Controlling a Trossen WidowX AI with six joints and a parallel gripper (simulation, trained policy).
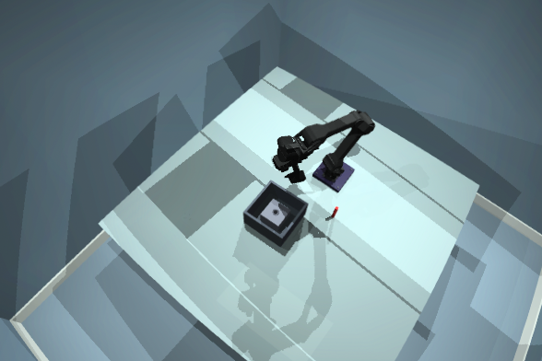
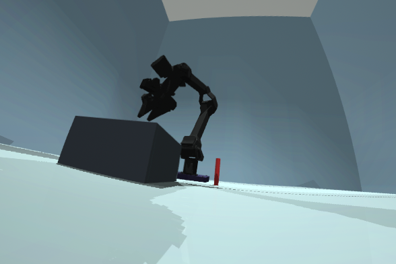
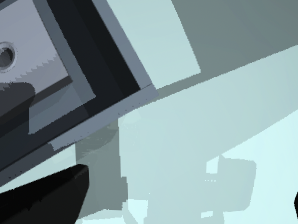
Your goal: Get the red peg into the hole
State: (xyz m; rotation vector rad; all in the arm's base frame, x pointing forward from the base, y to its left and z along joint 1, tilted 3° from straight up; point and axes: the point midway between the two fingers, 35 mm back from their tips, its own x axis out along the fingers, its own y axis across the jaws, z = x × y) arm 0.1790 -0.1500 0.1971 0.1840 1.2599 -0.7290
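The red peg is 2 cm behind my gripper tip, 27 cm to the left of it and 14 cm below it. Round my gripper tip: dark box (13 cm ahead, 7 cm to the left, 16 cm below); plate (13 cm ahead, 7 cm to the left, 14 cm below).
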